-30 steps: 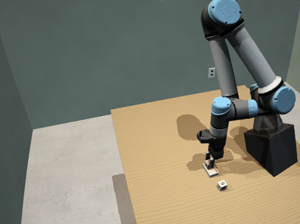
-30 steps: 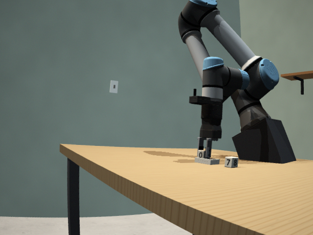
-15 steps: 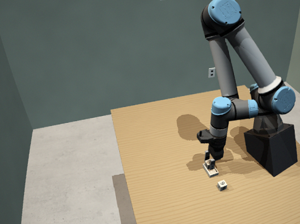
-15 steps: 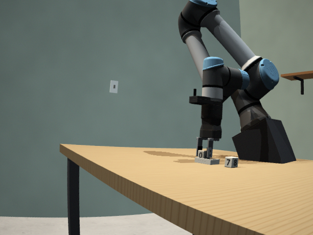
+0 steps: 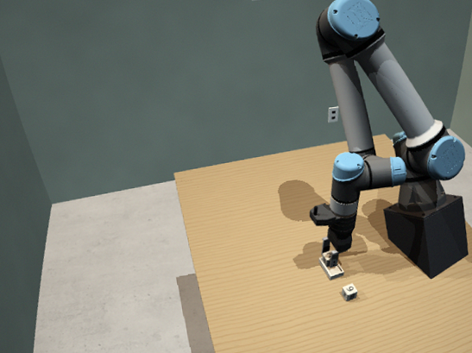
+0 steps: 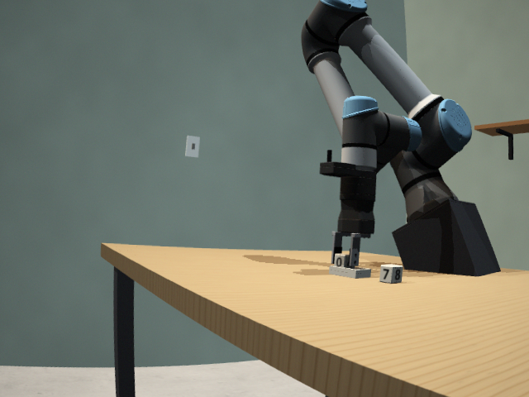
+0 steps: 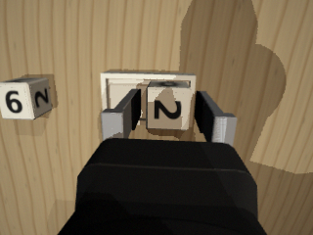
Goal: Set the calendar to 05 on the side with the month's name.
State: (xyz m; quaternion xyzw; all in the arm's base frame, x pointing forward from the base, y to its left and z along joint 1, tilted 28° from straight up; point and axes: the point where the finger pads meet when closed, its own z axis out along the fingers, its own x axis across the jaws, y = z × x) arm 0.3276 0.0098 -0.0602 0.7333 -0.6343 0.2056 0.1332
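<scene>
Right now the small calendar tray is 20 mm to the left of my hand and 30 mm below it.
</scene>
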